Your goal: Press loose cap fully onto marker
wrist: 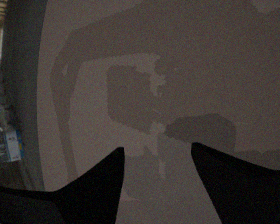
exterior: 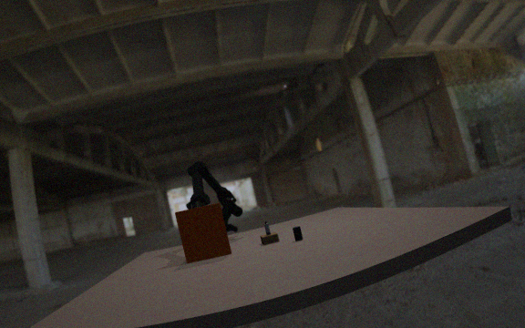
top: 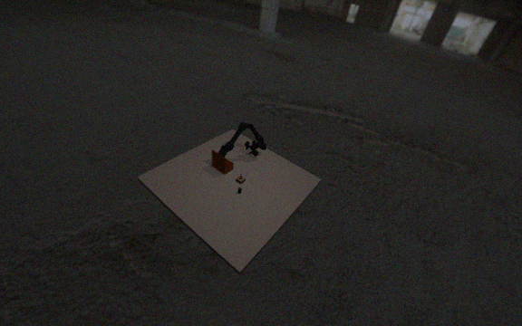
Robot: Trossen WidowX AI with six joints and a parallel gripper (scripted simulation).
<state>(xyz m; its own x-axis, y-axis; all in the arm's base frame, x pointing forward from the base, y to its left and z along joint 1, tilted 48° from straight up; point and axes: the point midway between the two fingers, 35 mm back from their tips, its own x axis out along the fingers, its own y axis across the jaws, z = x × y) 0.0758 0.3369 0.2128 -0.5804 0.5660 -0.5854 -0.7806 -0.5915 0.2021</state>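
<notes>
The dark cap lies 51 cm to the right of my gripper tip, 30 cm ahead of it and 1 cm below it. Round my gripper tip: tan holder block 38 cm to the right, 21 cm ahead, 2 cm below.
</notes>
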